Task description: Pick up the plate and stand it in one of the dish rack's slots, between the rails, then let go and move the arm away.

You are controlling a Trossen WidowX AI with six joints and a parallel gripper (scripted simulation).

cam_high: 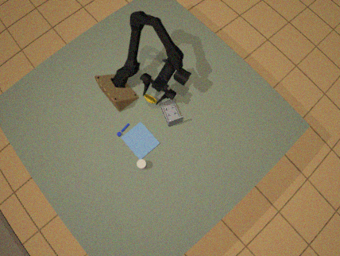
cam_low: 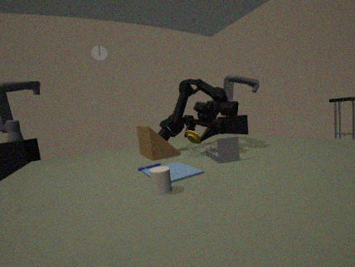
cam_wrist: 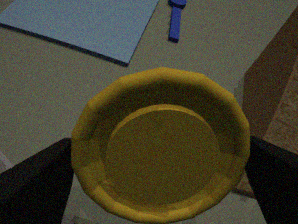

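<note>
Right now the grey dish rack is 9 cm ahead of my gripper tip, 7 cm to the left of it and 5 cm below it. Round my gripper tip: white cup 25 cm ahead, 20 cm to the right, 5 cm below; yellow plate right at my gripper tip; blue spoon 19 cm to the right, 7 cm below, 4 cm ahead.
</note>
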